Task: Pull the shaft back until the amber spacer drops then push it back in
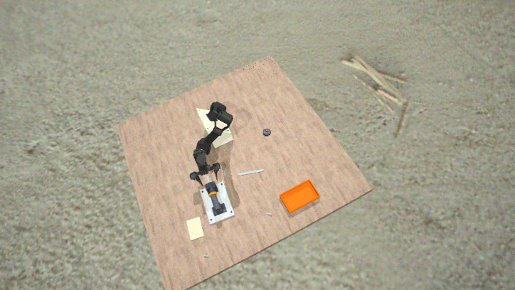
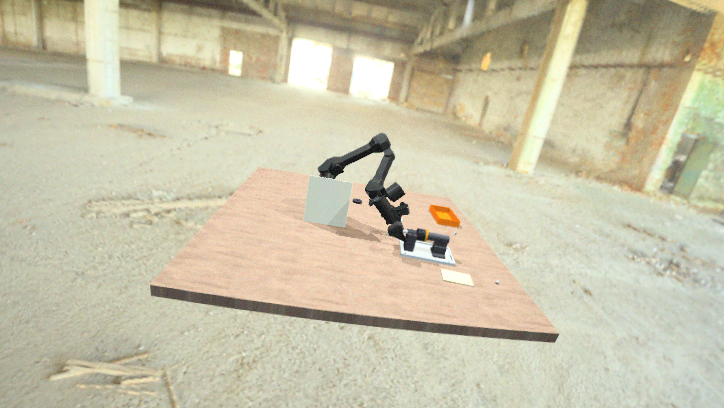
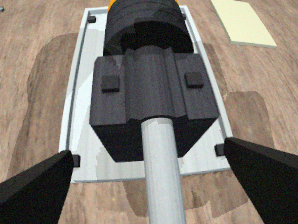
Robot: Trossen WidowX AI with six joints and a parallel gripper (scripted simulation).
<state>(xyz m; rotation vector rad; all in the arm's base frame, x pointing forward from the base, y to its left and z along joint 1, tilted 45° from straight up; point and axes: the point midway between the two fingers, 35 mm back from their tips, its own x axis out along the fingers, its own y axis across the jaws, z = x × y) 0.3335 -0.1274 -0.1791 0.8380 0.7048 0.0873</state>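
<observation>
Now: the shaft 50 mm ahead of my gripper tip, 20 mm above it and 10 mm to the right of it. The rest, counted from my gripper tip: amber spacer (80 mm ahead, 20 mm to the right, 20 mm above); then dark spacer (50 mm ahead, 20 mm above, 10 mm to the right); then grey rod (250 mm to the left, 50 mm below, 50 mm ahead).
</observation>
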